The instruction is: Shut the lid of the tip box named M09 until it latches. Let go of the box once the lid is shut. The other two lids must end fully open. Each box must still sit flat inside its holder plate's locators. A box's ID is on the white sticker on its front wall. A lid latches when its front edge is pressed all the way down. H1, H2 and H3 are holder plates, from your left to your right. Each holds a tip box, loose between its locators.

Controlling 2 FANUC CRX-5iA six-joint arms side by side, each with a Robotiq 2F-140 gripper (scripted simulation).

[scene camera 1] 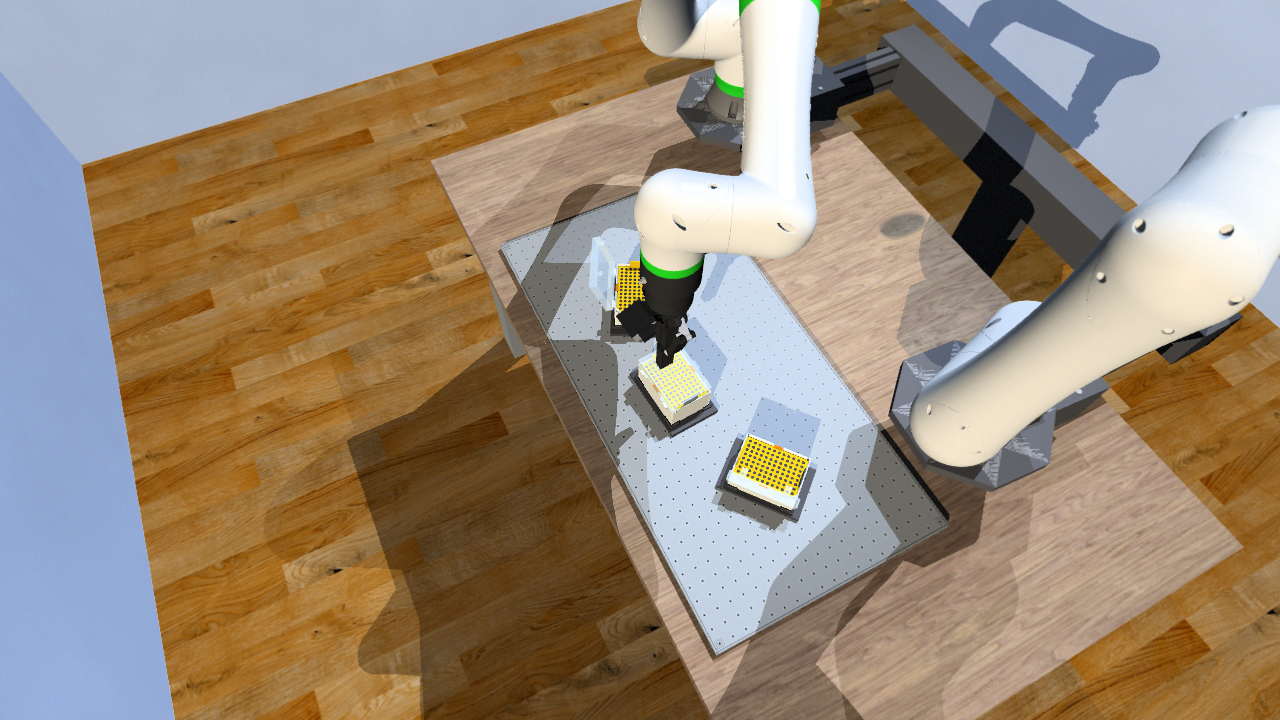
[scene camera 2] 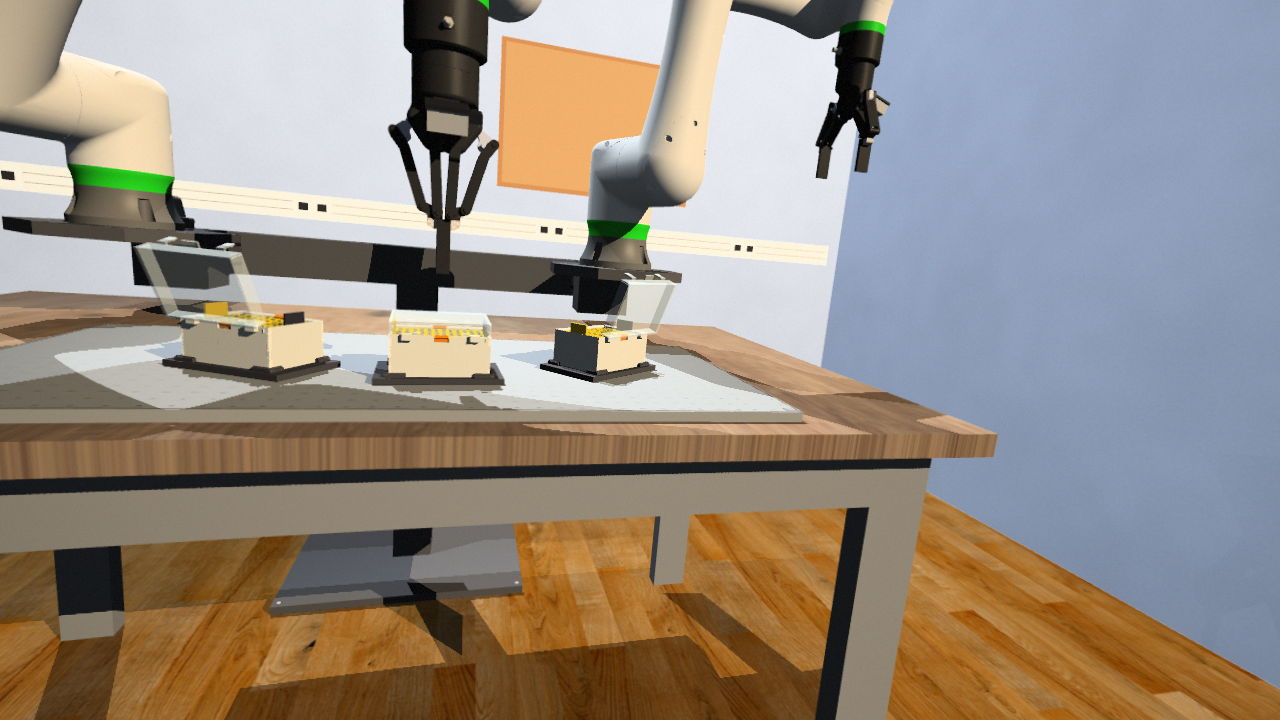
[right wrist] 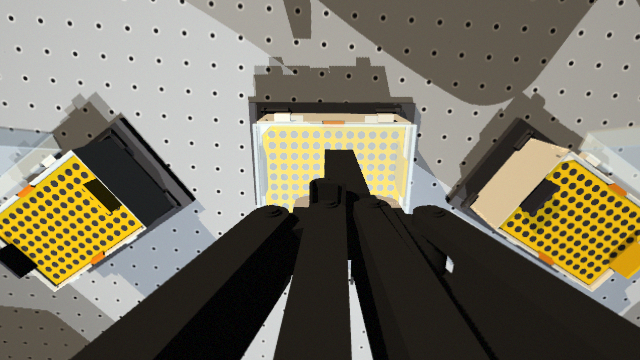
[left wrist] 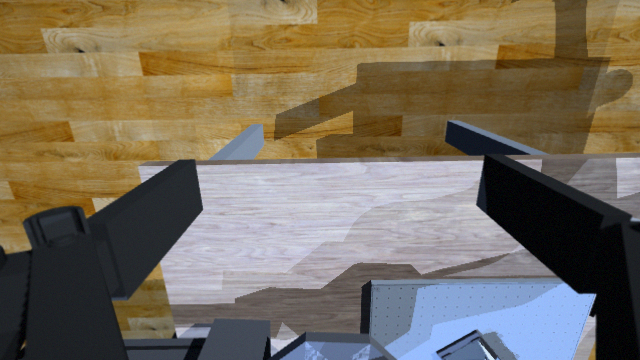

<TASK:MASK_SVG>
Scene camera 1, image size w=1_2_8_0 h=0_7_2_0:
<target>my right gripper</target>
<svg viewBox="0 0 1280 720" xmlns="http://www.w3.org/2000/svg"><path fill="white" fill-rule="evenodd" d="M642 287L648 306L656 313L661 314L660 318L655 319L658 327L653 330L656 332L657 341L656 364L662 369L672 364L674 354L683 350L688 341L696 337L696 333L687 328L686 325L688 322L687 311L693 303L694 293L687 298L670 301L659 299Z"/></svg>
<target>tip box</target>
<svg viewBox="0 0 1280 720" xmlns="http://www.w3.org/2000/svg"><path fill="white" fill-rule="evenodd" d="M684 348L674 354L672 364L662 369L656 364L656 351L638 360L639 379L671 425L709 405L712 386L699 370L700 367L695 360L692 361Z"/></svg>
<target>tip box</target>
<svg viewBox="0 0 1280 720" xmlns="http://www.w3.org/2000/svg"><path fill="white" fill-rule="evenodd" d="M592 238L589 288L605 311L611 311L615 308L615 326L623 327L616 315L622 312L617 309L618 267L630 266L630 264L617 264L616 269L616 262L607 249L605 241L600 236Z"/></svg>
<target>tip box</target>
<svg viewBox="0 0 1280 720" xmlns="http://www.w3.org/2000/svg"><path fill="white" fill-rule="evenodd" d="M747 433L733 469L729 470L726 480L728 484L790 511L797 509L800 502L798 495L811 458L786 448L783 449L774 445L774 443ZM748 436L809 461L797 495L790 495L793 487L786 485L784 492L746 477L749 470L743 467L740 474L734 472Z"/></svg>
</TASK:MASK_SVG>
